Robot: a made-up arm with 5 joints.
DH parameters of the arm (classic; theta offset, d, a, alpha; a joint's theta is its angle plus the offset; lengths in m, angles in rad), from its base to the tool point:
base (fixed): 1.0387 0 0.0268 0
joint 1: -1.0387 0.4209 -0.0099 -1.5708
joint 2: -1.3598 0 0.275 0
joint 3: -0.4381 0 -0.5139 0
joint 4: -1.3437 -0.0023 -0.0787 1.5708
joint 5: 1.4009 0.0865 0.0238 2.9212
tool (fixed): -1.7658 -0.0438 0 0
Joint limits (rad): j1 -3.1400..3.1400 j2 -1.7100..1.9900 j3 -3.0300..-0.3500 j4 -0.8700..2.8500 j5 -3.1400..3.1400
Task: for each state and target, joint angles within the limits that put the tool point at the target. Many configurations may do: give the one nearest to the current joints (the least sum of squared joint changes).
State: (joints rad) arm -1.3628 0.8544 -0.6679 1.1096 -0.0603
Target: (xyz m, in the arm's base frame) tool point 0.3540 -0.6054 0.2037
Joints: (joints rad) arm -1.1063 0.6331 -1.4271 0.8212 -0.0007
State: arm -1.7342 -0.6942 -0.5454 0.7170 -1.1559
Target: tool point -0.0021 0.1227 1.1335
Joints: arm -1.3047 -1.4551 -1.2744 0.5670 -1.2362
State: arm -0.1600 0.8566 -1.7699 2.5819 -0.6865
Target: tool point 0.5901 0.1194 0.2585
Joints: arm 0.1301 0.9359 -1.8685 2.4813 -0.6721
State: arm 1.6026 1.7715 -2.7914 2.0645 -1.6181
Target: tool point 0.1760 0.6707 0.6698
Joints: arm 1.3229 1.0508 -3.0300 2.3561 -1.6366
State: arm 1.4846 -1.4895 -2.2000 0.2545 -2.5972
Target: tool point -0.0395 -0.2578 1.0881
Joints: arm 1.3158 -1.7042 -1.3046 0.6381 -2.5172
